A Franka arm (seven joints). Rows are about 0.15 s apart.
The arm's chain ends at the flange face. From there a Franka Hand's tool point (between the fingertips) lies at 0.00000 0.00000 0.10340 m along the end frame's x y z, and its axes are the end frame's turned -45 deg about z.
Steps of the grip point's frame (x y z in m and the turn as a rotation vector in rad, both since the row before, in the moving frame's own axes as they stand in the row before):
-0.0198, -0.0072, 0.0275, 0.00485, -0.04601, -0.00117
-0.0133, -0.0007, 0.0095, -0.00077, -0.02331, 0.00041
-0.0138, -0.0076, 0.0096, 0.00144, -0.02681, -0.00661
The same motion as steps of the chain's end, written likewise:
-0.0154, 0.0059, 0.0276, -0.02910, -0.03596, -0.00117
-0.0083, 0.0071, 0.0095, -0.01703, -0.01594, 0.00041
-0.0131, 0.0025, 0.0096, -0.01794, -0.01998, -0.00661

